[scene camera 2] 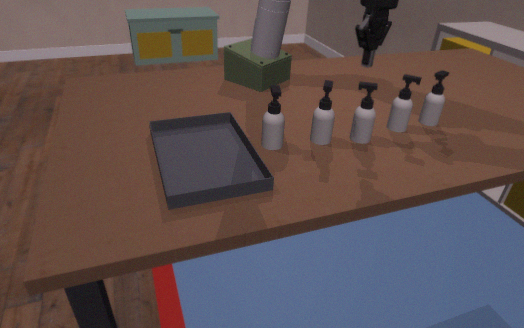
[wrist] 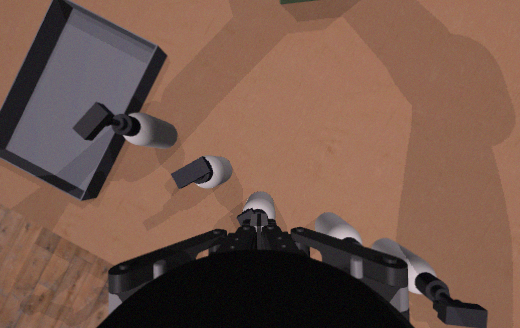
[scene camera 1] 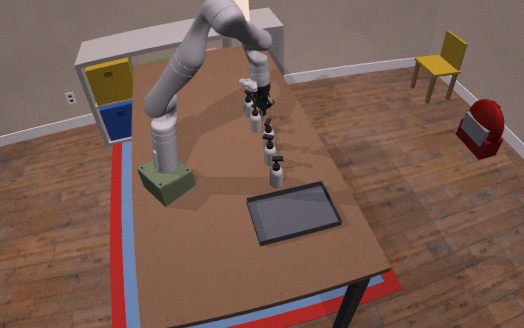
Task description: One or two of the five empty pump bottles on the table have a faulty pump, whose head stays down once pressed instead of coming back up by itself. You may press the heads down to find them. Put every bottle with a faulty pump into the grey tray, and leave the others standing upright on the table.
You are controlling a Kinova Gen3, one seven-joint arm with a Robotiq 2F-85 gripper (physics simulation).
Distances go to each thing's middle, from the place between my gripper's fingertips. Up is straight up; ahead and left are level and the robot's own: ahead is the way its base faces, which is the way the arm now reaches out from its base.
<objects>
The grey tray [scene camera 2: 206, 158] is 370 mm to the right of my hand, 160 mm below it and 30 mm behind it.
</objects>
